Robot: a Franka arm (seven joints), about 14 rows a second.
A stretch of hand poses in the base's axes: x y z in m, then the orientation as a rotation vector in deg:
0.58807 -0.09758 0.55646 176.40 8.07 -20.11
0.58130 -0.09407 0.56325 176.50 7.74 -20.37
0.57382 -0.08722 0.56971 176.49 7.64 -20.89
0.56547 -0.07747 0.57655 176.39 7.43 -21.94
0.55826 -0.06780 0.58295 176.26 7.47 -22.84
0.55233 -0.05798 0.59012 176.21 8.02 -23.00
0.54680 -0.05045 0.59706 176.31 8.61 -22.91
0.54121 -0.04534 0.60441 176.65 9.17 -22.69
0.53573 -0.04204 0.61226 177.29 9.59 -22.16
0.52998 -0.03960 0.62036 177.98 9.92 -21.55
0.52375 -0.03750 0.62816 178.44 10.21 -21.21
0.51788 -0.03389 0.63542 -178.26 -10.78 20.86
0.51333 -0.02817 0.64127 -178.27 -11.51 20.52
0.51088 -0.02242 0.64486 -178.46 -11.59 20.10
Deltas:
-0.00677 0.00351 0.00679 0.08 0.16 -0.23
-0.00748 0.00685 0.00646 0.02 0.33 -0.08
-0.00835 0.00975 0.00684 -0.03 0.68 -0.15
-0.00721 0.00967 0.00640 -0.04 0.58 0.02
-0.00593 0.00982 0.00717 0.04 0.11 0.35
-0.00553 0.00753 0.00694 0.17 -0.05 0.36
-0.00559 0.00511 0.00735 0.39 -0.15 0.31
-0.00548 0.00330 0.00785 0.64 -0.35 0.18
-0.00575 0.00244 0.00810 0.67 -0.40 0.11
-0.00623 0.00210 0.00780 0.46 -0.23 0.12
-0.00587 0.00361 0.00726 0.27 -0.20 0.34
-0.00455 0.00572 0.00585 0.05 -0.22 0.46
-0.00245 0.00575 0.00359 -0.12 -0.29 0.06

